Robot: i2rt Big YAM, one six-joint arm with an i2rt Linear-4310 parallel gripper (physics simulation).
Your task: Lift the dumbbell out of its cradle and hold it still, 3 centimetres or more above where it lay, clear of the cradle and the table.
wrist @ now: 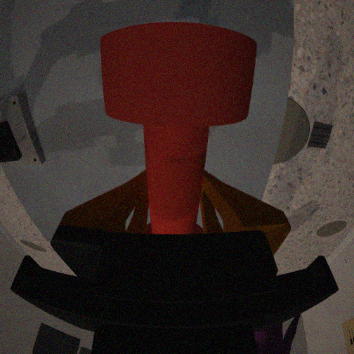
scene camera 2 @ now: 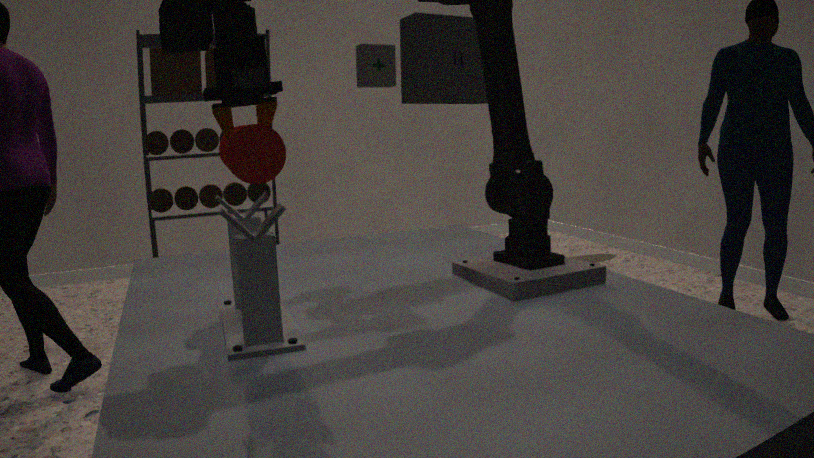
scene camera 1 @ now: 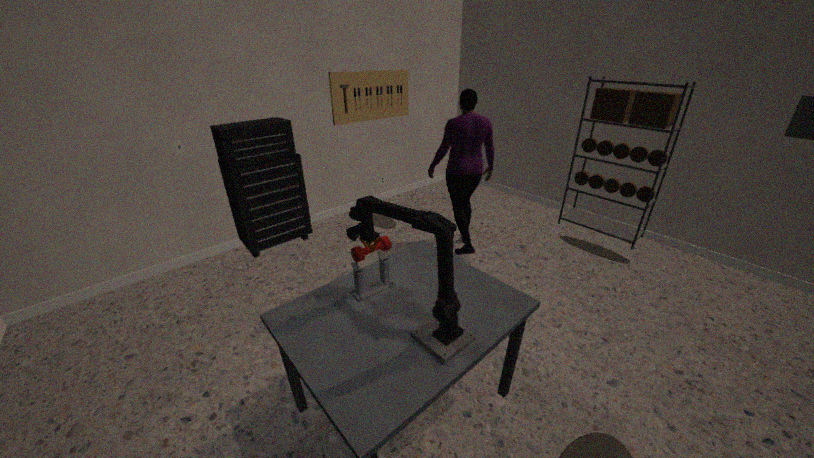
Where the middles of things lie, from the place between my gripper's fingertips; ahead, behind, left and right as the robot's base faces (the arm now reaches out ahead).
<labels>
I see the red dumbbell [wrist: 176,78] 1 cm to the right of my hand and 1 cm above it.
</labels>
